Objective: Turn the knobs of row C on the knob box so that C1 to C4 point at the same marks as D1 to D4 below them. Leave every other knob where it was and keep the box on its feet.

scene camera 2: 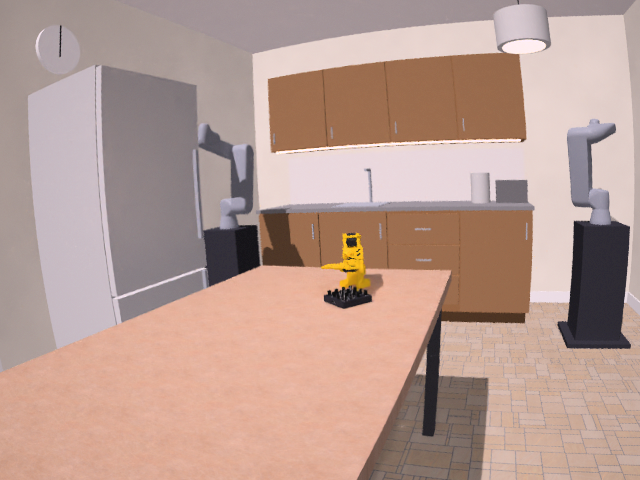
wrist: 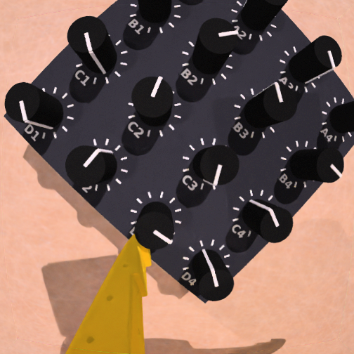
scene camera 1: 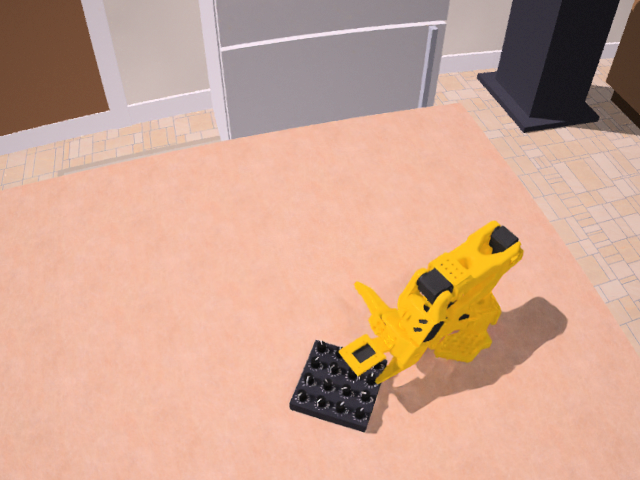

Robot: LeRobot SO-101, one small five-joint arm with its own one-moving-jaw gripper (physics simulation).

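Pixels of known places: hand, its tool point: (scene camera 2: 356, 289) (scene camera 1: 377, 379); arm's base, origin of its link: (scene camera 1: 442, 335).
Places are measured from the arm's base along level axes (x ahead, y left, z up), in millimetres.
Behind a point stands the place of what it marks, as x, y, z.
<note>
The black knob box (scene camera 1: 329, 424) @(202, 87, 4) (scene camera 2: 344, 303) @(247, 54, 18) stands flat on the table. In the wrist view, C1 (wrist: 86, 34) and D1 (wrist: 21, 101) both point down and slightly right. C2 (wrist: 152, 97) points up-right, steeper than D2 (wrist: 84, 167). C3 (wrist: 219, 164) points down and slightly left, D3 (wrist: 154, 229) right and down. C4 (wrist: 276, 225) and D4 (wrist: 216, 285) both point up and slightly left. My gripper (scene camera 1: 368, 333) (wrist: 136, 242) is fully open and empty. Its fixed jaw tip shows at D3's lower-left side; contact is unclear. The moving jaw is outside the wrist view.
Rows A and B stand beyond row C, with B2 (wrist: 217, 36) and B3 (wrist: 280, 101) nearest its middle. The camera mount hides part of the box in scene camera 1. The table (scene camera 1: 180, 284) @(366, -203, 0) (scene camera 2: 232, 361) @(674, -58, 0) surrounds the box; its edge runs right of the arm.
</note>
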